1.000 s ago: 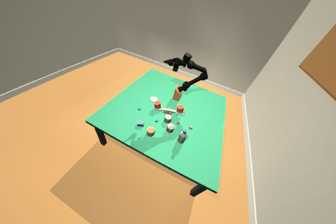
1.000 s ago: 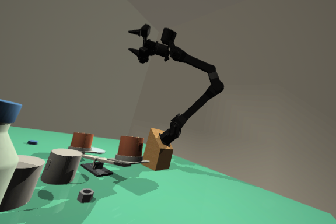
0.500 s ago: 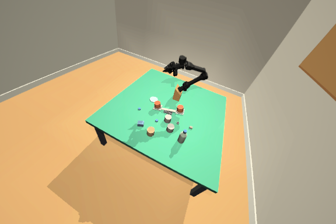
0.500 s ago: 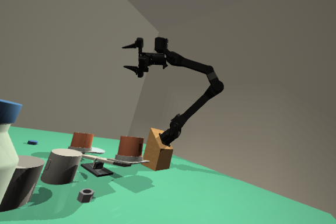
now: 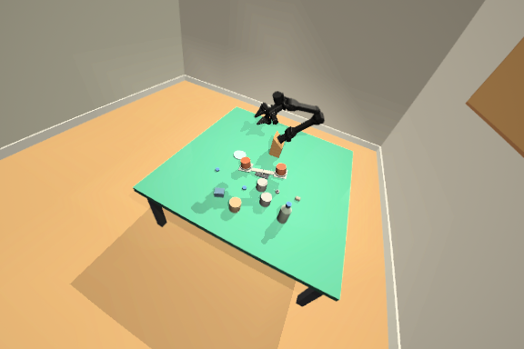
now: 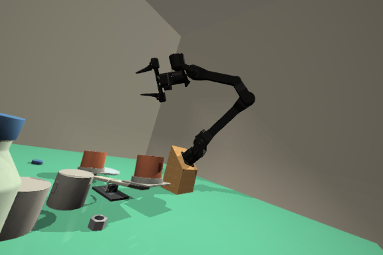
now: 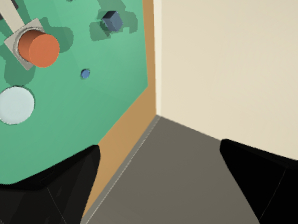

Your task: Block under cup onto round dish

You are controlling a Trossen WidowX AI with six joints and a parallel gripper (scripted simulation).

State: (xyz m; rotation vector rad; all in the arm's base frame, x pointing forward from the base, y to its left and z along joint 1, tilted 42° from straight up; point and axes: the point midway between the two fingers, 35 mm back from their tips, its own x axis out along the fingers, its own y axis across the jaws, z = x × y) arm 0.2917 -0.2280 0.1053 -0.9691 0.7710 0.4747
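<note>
Now: the pale green block 350 mm below my gripper tip, 60 mm ahead of it and 10 mm to the left of it. The rest, counted from my gripper tip: balance 350 mm below, 140 mm to the left, 40 mm ahead; then hex nut 380 mm below, 300 mm to the left, 120 mm ahead; then pale round dish 380 mm below, 100 mm to the right, 40 mm behind.
</note>
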